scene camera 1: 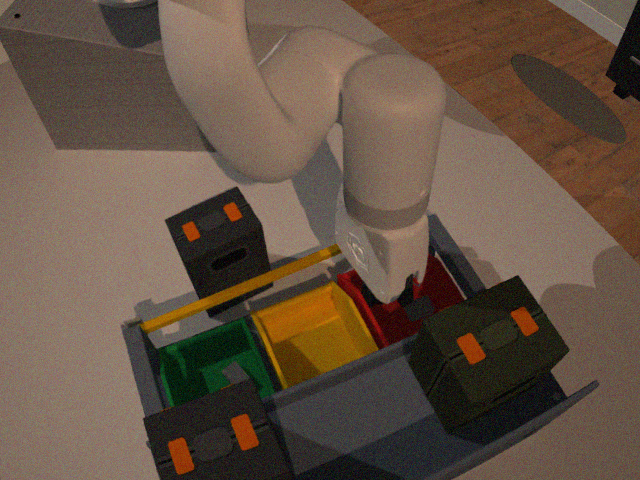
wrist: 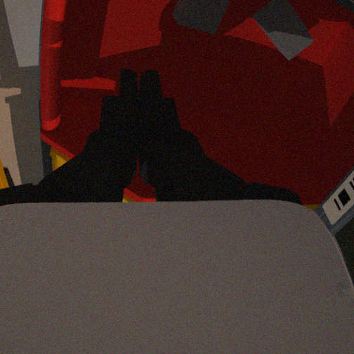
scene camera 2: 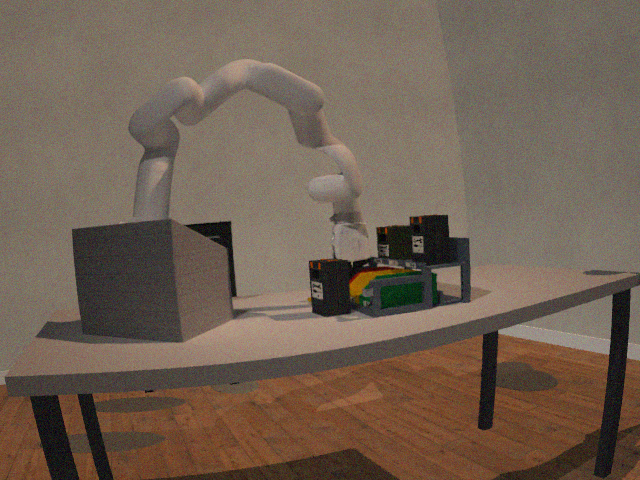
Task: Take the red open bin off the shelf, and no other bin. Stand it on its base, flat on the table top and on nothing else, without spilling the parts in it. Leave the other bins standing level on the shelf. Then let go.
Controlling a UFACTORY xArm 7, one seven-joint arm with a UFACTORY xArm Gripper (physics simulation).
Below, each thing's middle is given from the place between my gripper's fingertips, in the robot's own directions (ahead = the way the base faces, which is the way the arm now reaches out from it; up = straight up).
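From my hand: green case (scene camera 1: 465,389), 11 cm above, 14 cm ahead, 2 cm to the left; yellow bar (scene camera 1: 176,315), 1 cm below, 8 cm behind, 9 cm to the right; red open bin (scene camera 1: 388,323), 3 cm ahead, 2 cm to the left; yellow bin (scene camera 1: 307,335), 9 cm to the right, 3 cm ahead.
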